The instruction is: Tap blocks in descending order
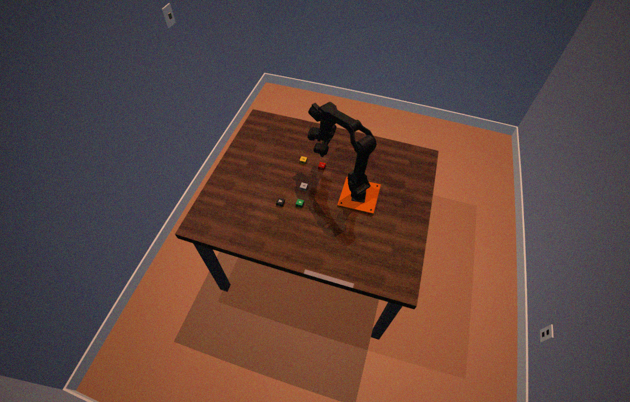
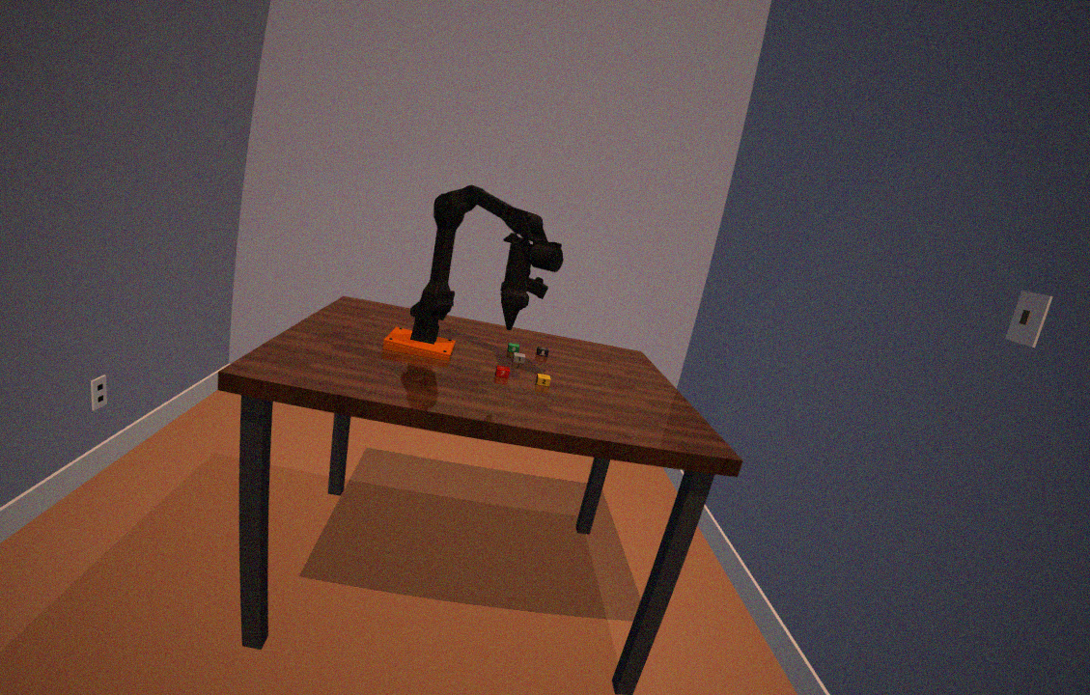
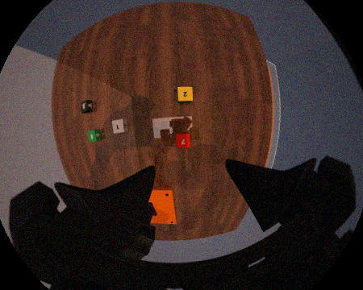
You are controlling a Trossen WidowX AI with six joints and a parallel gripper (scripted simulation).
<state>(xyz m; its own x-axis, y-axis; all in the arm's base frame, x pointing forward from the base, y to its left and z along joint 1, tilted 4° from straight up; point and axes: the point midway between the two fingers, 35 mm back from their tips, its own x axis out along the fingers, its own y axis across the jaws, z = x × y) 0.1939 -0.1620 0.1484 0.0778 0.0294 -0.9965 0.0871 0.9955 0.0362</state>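
Right now my gripper tip is 10 mm short of the red block and 120 mm above it. Also, from my gripper tip: white block: 70 mm ahead, 150 mm to the left, 120 mm below; then yellow block: 110 mm ahead, 20 mm to the right, 120 mm below; then green block: 70 mm ahead, 250 mm to the left, 120 mm below.
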